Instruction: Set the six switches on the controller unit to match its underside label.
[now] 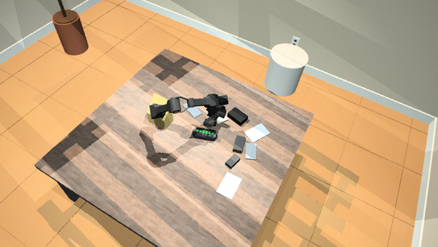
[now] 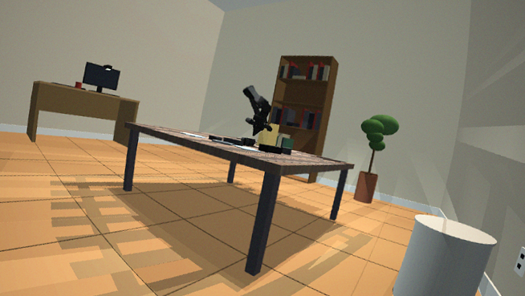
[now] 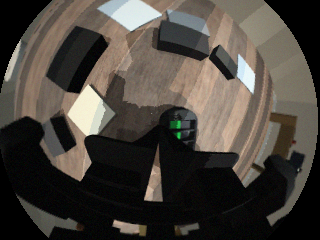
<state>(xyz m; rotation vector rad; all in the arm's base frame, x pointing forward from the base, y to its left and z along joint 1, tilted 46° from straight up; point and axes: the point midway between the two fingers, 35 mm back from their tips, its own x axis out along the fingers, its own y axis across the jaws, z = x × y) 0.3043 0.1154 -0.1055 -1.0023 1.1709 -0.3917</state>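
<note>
Right now my gripper tip is 4 cm past the cream card, 12 cm to the right of it and 7 cm above it. From my gripper tip the other things lie so: dark box: 5 cm ahead, 20 cm to the left, 5 cm below; then grey plate: 27 cm ahead, 2 cm to the left, 7 cm below.
</note>
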